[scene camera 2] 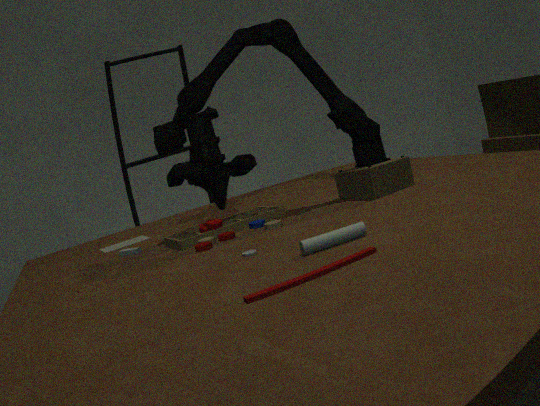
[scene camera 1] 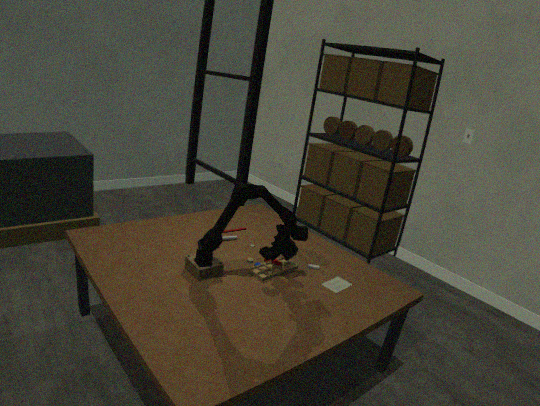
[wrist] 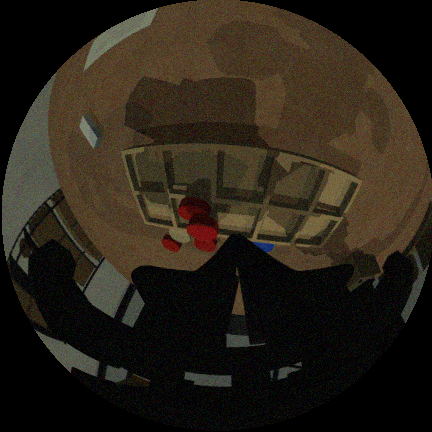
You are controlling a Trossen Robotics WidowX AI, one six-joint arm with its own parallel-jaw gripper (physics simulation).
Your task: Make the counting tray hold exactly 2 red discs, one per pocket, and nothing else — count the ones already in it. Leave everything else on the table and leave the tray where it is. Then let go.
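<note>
The tan counting tray (scene camera 1: 266, 276) (scene camera 2: 175, 243) (wrist: 128, 156) has two rows of pockets. One red disc (wrist: 194, 208) is in the near-row pocket, second from the left in the wrist view. Another red disc (scene camera 2: 214, 223) (wrist: 202, 228) overlaps it and the tray's near rim, seeming raised or tilted; its exact support is unclear. Two red discs (scene camera 2: 203, 246) (scene camera 2: 226, 235) lie outside, beside the tray; they also show in the wrist view, one red disc (wrist: 171, 243) left of the other red disc (wrist: 205, 243). My gripper (scene camera 2: 220, 206) (wrist: 234, 238) is shut and empty, just above the tray's near side.
A blue disc (scene camera 2: 256, 224) (wrist: 264, 247), a cream disc (scene camera 2: 273, 223) and a pale disc (wrist: 180, 235) lie beside the tray. A small white disc (scene camera 2: 249, 253), a white cylinder (scene camera 2: 333, 238), a red rod (scene camera 2: 310, 275), a pale block (scene camera 2: 130, 251) and a paper (scene camera 1: 337, 284) are on the table.
</note>
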